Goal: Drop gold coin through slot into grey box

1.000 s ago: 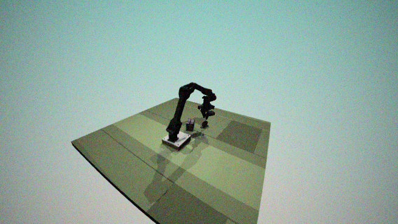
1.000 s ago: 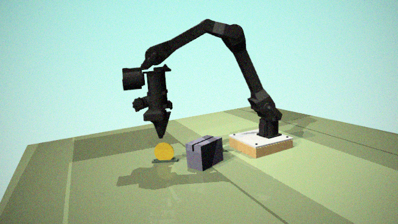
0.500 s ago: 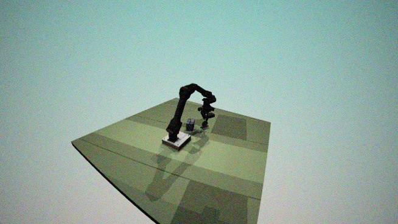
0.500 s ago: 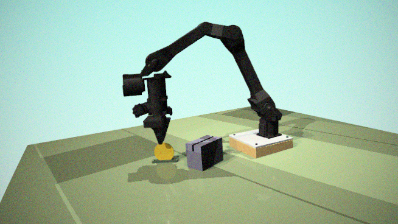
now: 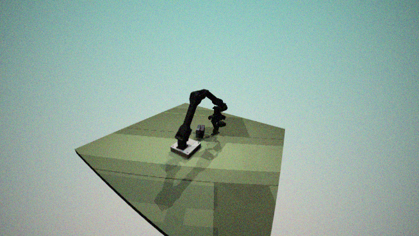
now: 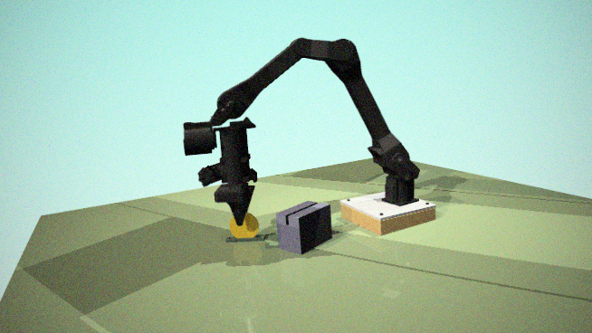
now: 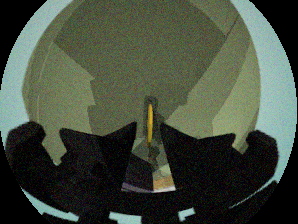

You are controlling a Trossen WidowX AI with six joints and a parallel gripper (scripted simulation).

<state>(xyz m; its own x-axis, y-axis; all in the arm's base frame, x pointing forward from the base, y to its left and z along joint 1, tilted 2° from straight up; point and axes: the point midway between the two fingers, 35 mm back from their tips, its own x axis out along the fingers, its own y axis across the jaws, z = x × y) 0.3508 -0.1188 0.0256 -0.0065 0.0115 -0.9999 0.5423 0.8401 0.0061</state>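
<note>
My gripper tip is now 10 mm past the coin and 10 mm above it.
</note>
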